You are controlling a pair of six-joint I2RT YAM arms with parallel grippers.
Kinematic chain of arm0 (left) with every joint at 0, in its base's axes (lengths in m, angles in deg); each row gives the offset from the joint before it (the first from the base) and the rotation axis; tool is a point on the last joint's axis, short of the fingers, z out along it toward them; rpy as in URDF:
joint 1: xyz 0 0 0.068 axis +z
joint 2: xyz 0.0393 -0.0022 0.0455 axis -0.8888 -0.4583 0
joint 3: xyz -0.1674 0.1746 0.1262 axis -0.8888 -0.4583 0
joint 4: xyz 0.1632 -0.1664 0.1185 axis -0.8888 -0.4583 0
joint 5: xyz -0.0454 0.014 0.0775 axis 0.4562 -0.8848 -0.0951
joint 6: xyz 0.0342 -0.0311 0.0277 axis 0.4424 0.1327 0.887
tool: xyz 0 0 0 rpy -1.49 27.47 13.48
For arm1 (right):
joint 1: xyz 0 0 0.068 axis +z
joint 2: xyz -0.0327 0.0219 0.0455 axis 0.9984 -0.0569 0
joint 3: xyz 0.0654 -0.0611 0.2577 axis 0.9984 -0.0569 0
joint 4: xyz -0.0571 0.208 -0.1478 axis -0.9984 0.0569 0
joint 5: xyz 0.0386 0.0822 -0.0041 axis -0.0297 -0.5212 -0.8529
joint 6: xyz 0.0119 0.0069 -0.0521 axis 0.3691 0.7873 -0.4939
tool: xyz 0 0 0 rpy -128.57 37.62 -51.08
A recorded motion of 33 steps. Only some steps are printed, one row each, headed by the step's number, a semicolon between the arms.
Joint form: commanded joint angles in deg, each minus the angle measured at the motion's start. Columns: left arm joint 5, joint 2, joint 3, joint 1, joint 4, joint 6; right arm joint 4, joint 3, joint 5, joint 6, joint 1, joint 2.
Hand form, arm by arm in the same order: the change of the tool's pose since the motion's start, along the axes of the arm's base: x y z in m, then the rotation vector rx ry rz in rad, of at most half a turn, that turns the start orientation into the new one. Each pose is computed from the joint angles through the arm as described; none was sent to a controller.
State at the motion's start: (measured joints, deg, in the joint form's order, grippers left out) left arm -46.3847 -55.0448 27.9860 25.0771 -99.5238 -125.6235; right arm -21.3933 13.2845 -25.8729 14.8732 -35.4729 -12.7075
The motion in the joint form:
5: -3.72 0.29 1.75 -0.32 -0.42 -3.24; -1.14 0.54 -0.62 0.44 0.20 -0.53
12: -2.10 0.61 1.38 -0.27 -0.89 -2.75; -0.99 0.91 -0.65 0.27 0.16 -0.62
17: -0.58 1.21 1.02 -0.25 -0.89 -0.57; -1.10 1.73 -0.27 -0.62 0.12 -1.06
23: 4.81 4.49 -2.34 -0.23 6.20 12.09; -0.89 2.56 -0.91 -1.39 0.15 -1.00
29: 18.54 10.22 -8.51 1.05 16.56 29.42; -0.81 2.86 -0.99 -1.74 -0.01 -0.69
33: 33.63 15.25 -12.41 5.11 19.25 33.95; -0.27 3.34 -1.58 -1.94 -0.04 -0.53
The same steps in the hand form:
5: -0.0019 0.0001 0.0121 -0.0256 -0.0851 0.0527; 0.0005 0.0031 0.0022 0.0207 -0.0047 0.0130
12: -0.0029 0.0009 0.0105 -0.0285 -0.0607 0.0313; 0.0014 0.0039 0.0034 0.0210 -0.0086 0.0133
17: -0.0045 0.0019 0.0108 -0.0165 -0.0288 0.0051; 0.0037 0.0060 0.0057 0.0190 -0.0279 0.0084
23: -0.0099 0.0049 0.0145 0.0354 0.0408 -0.1121; 0.0045 0.0080 0.0102 0.0224 -0.0455 0.0218
29: -0.0181 0.0142 0.0164 0.1034 0.1086 -0.3665; 0.0054 0.0076 0.0135 0.0265 -0.0564 0.0211
33: -0.0231 0.0337 0.0173 0.0666 0.1111 -0.5629; 0.0057 0.0083 0.0161 0.0271 -0.0594 0.0313

